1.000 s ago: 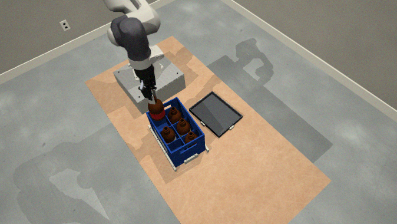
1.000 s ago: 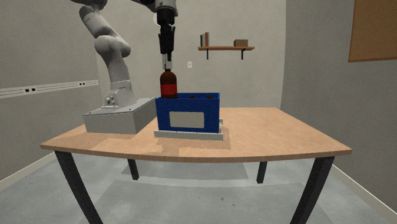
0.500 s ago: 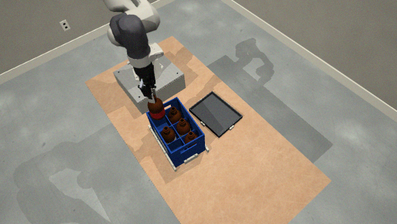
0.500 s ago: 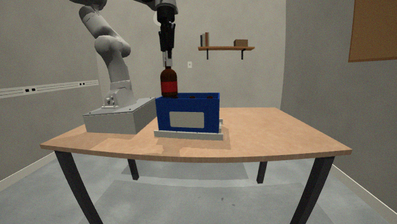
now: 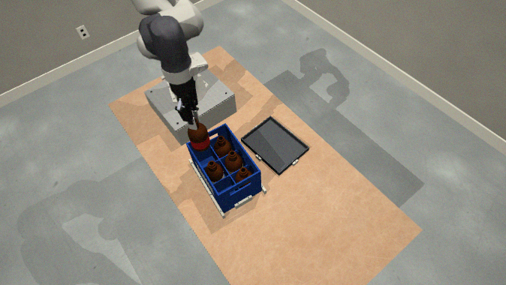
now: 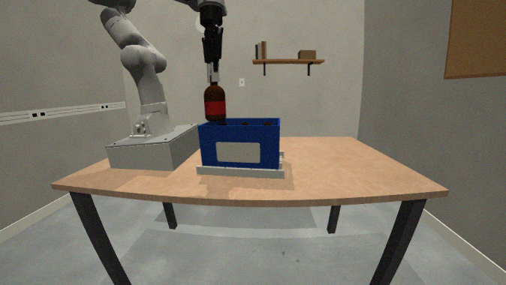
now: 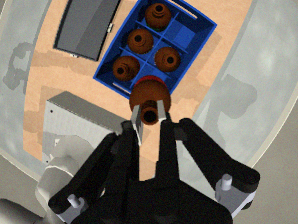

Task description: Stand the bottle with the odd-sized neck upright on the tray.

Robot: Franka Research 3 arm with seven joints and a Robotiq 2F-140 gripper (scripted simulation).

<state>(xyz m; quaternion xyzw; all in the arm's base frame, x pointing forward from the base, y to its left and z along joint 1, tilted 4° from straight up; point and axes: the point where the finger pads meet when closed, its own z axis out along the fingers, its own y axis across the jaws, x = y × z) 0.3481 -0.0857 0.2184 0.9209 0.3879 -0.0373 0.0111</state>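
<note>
My gripper is now 8 cm above the bottle. From my hand the other things lie so: blue crate 9 cm ahead, 5 cm to the left, 27 cm below; dark grey tray 6 cm ahead, 31 cm to the left, 34 cm below.
</note>
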